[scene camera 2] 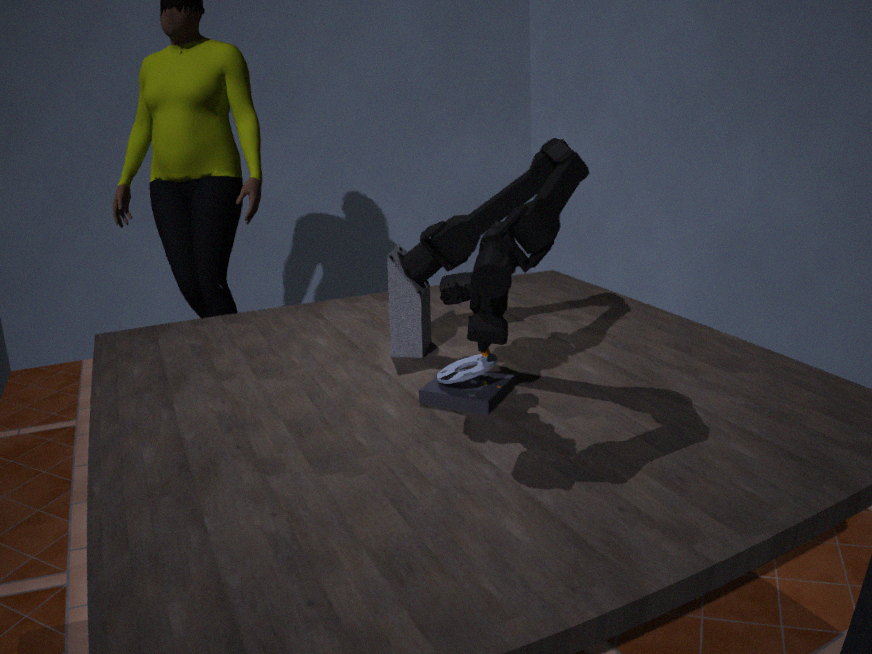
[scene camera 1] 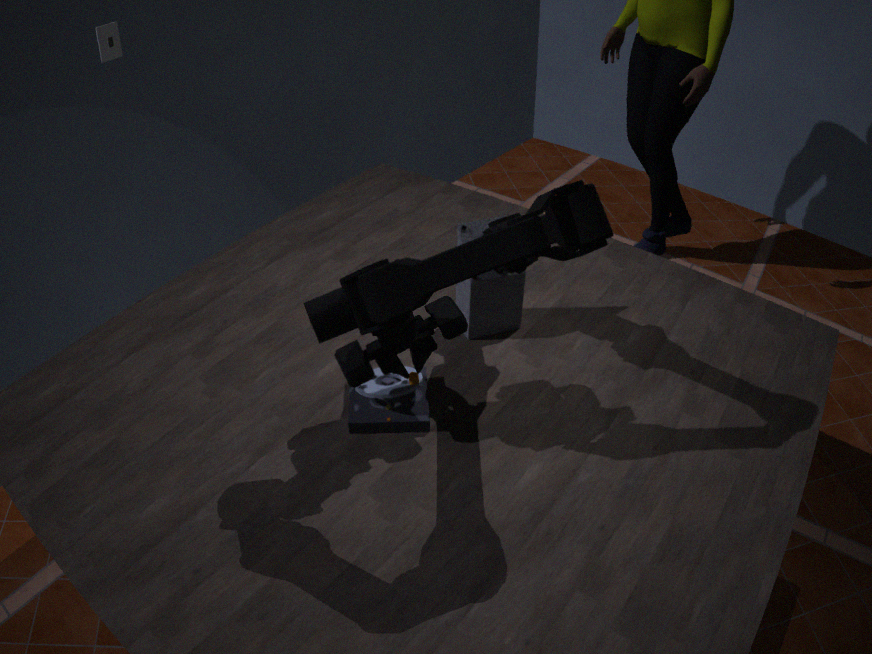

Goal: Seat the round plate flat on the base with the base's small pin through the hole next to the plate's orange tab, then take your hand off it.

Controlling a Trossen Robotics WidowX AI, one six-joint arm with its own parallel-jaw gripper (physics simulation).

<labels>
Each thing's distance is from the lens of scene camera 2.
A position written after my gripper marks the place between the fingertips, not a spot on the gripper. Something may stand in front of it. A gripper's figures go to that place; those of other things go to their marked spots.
my gripper (scene camera 2: 481, 348): 123 cm
round pale plate (scene camera 2: 485, 361): 120 cm
</labels>
